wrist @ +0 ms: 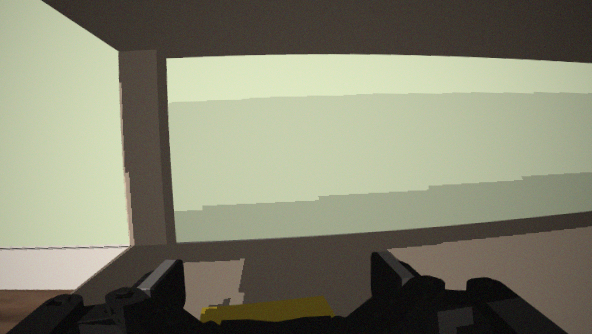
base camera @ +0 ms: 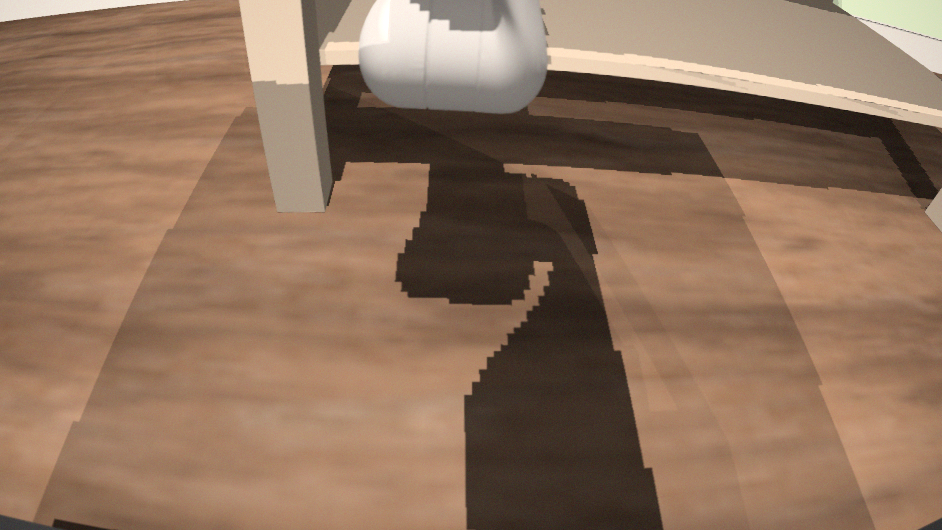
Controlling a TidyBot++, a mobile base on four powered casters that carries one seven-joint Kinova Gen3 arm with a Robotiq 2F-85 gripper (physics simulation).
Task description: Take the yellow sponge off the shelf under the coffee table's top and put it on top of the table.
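Frame: origin at the arm's base, x ahead, y left, z up, level; centimetres.
Seen in the pictures: gripper, fingertip midpoint: [wrist: 278,277].
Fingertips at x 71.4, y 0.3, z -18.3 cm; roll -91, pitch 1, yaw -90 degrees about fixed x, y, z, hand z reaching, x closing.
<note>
Offsets run from my fingertips to a thing's middle. "spot": to the spot under its first point.
The yellow sponge @[spot: dy +0.5, dx +0.7, dz -1.8 cm] [wrist: 270,308] lies on the shelf [wrist: 310,280] [base camera: 724,42] at the bottom of the wrist view. Its far top part shows between the fingers; its near part is hidden behind the gripper's body. My gripper [wrist: 278,277] is open, with one finger to the left and one to the right of the sponge, and a gap shows on both sides. The underside of the coffee table's top @[spot: dy -5.4, dx +22.2, dz +18.7 cm] [wrist: 320,25] spans the upper part of the wrist view. The sponge does not show in the base view.
A far table leg @[dy +17.2, dx +31.2, dz -1.3 cm] [wrist: 142,150] stands left in the wrist view. A near leg @[dy +14.8, dx -18.7, dz -1.3 cm] [base camera: 286,131] stands left of the white arm [base camera: 454,65] in the base view, and part of another leg @[spot: dy -67.6, dx -13.7, dz -19.7 cm] [base camera: 936,210] shows at the right edge. A pale green wall [wrist: 375,140] is behind.
</note>
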